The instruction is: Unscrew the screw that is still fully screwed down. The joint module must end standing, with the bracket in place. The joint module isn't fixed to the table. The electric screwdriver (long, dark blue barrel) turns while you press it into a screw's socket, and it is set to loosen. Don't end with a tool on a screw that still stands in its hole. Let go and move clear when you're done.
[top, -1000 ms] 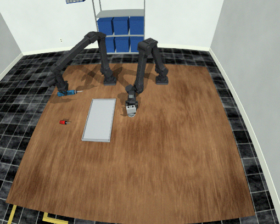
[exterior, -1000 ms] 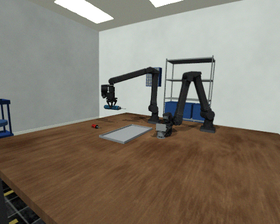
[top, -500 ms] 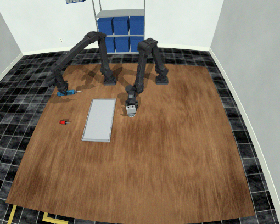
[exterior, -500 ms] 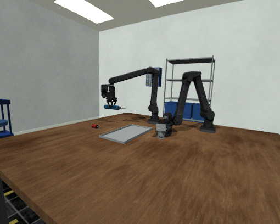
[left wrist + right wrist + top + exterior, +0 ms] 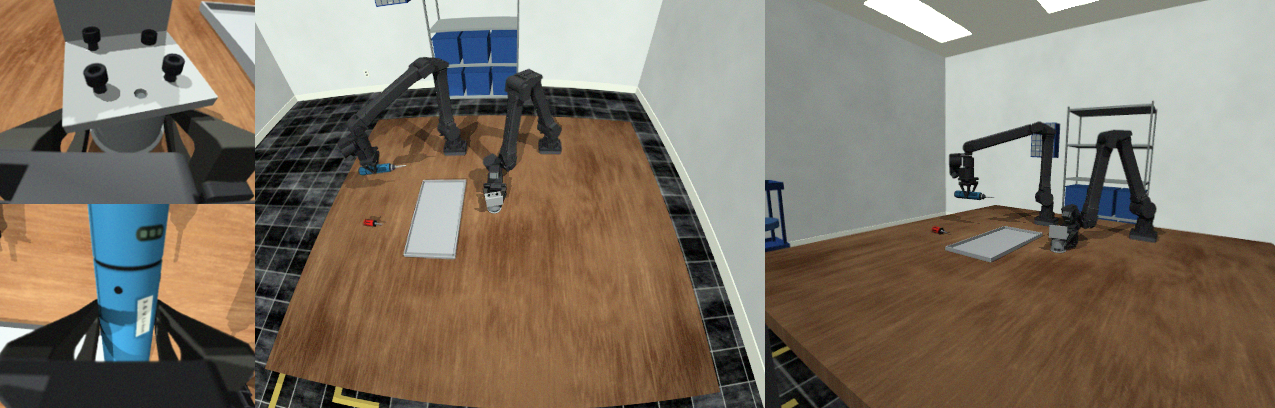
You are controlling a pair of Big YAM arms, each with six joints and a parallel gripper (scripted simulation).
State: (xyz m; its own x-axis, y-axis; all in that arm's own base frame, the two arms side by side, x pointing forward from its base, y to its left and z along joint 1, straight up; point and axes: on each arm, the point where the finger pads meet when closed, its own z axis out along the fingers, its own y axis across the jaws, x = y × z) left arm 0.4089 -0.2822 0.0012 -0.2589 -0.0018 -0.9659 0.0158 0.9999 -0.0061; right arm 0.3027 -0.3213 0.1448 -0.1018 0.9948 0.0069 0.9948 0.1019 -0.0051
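My left gripper is now 5 cm below the grey bracket. Round my left hand: screw 2 cm behind, 1 cm to the left, 5 cm above; flat grey tray 5 cm ahead, 26 cm to the right, 2 cm below; small red-handled tool 9 cm ahead, 56 cm to the right, 1 cm below.
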